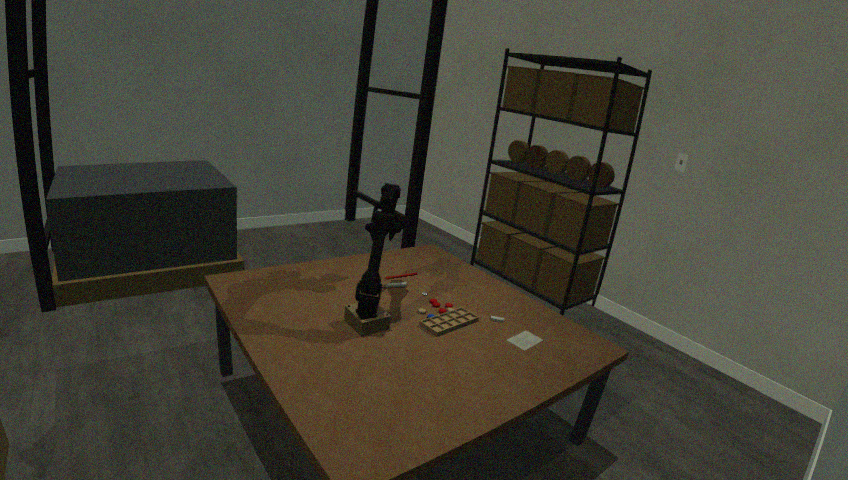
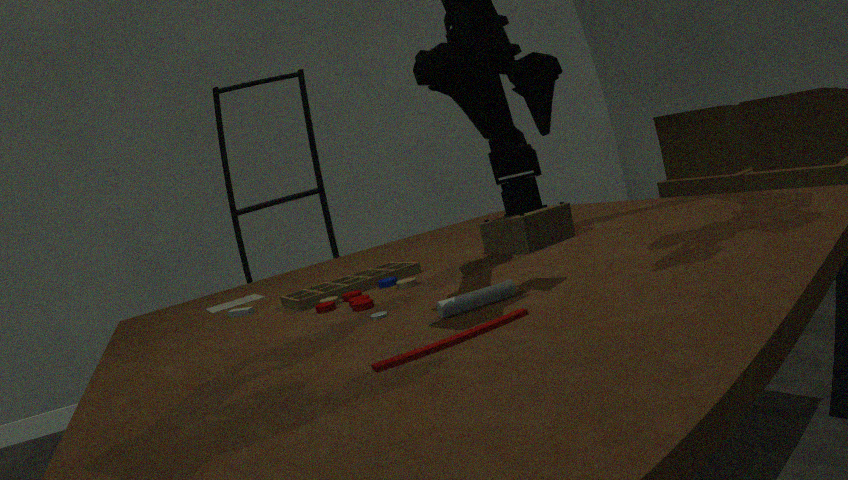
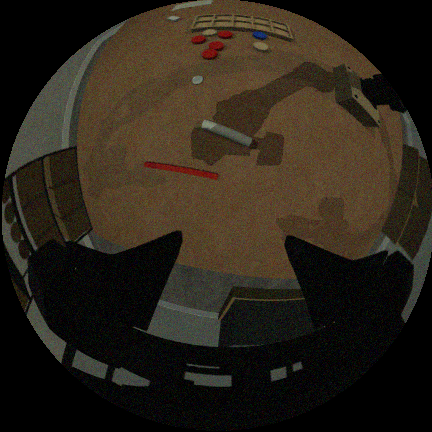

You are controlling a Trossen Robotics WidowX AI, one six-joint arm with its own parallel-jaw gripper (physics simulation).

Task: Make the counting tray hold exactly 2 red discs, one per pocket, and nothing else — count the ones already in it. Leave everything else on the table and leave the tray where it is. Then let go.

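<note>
The wooden counting tray [image 1: 458, 327] [image 2: 297, 303] [image 3: 275, 34] has two rows of pockets and lies flat; no disc shows in its pockets, though its walls hide parts of them. Several red discs lie on the table beside it, among them one nearest the tray [image 3: 225, 34], one at the left [image 2: 325, 306] [image 3: 198, 39] and one farthest from it [image 3: 209, 54]. A blue disc [image 1: 430, 316] [image 2: 387, 281] [image 3: 259, 35] lies close to the tray. My gripper [image 2: 517, 134] [image 3: 234, 238] is open and empty, high above the table and away from the discs.
Pale discs [image 1: 421, 311] [image 3: 210, 32] lie near the tray. A small white disc [image 2: 379, 315] [image 3: 197, 79], a grey-white cylinder [image 2: 479, 297] [image 3: 227, 133] and a red stick [image 2: 449, 340] [image 3: 181, 170] lie farther off. A white block [image 1: 497, 318] and a pale card [image 1: 524, 340] lie beyond the tray.
</note>
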